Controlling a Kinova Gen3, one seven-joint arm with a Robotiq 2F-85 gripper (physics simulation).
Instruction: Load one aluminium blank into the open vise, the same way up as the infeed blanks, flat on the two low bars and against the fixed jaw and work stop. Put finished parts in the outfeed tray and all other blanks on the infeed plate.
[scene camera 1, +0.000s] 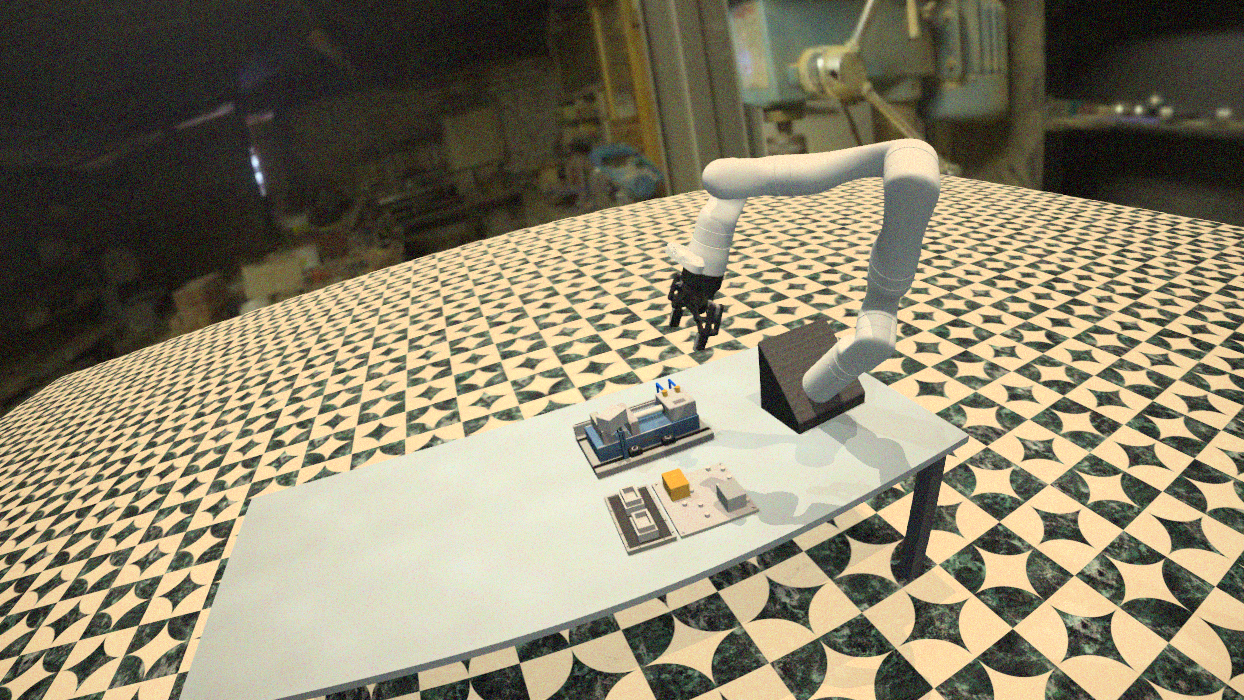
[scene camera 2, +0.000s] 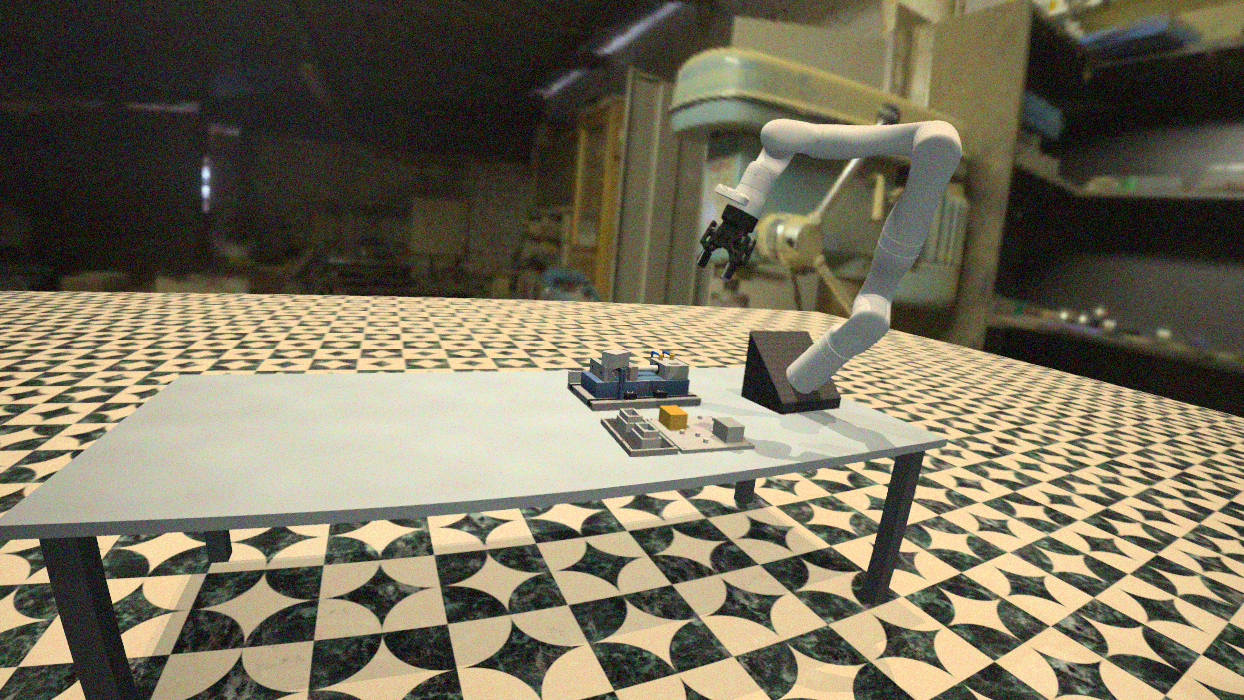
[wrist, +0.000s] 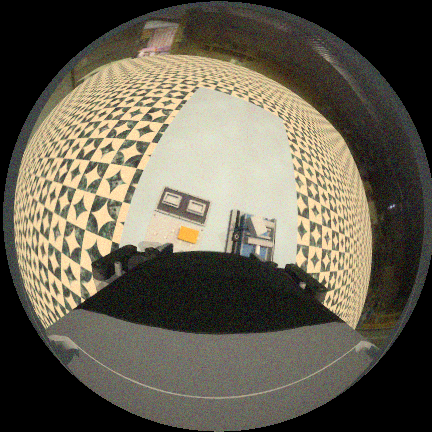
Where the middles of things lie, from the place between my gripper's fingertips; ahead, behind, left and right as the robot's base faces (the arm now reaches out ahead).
My hand is 20 mm short of the pale infeed plate (scene camera 1: 691, 519), 60 mm to the right of it and 340 mm above it. The rest, counted from my hand: dark outfeed tray (scene camera 1: 623, 525) 160 mm ahead, 60 mm to the left, 340 mm below.
